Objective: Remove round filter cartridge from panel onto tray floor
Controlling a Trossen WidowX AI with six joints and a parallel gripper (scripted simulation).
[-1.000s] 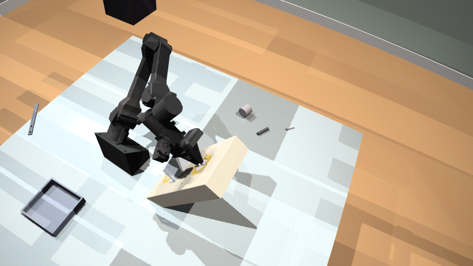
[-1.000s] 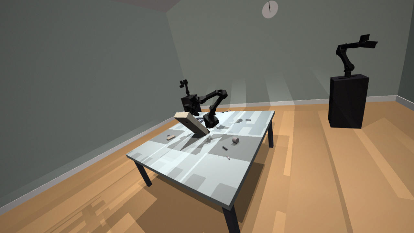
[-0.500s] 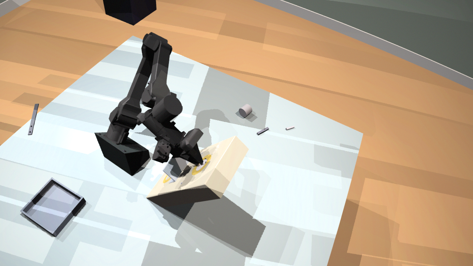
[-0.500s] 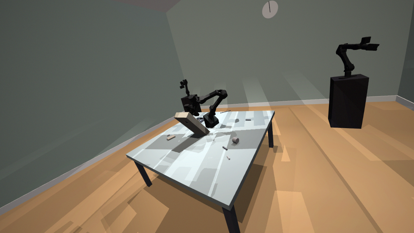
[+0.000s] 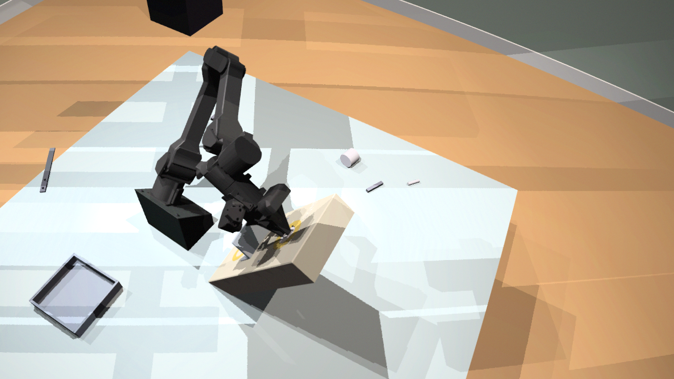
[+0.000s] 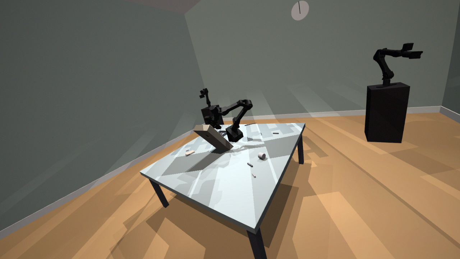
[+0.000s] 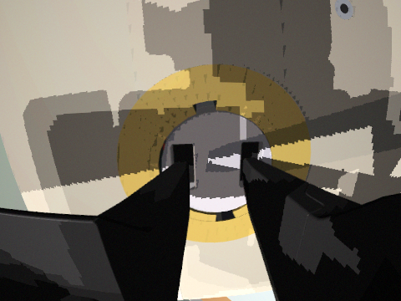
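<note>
The round filter cartridge lies 10 mm ahead of my gripper tip and 10 mm below it. The rest, counted from my gripper tip: beige service panel (30 mm behind, 80 mm below); tray (410 mm behind, 290 mm to the right, 230 mm below).
</note>
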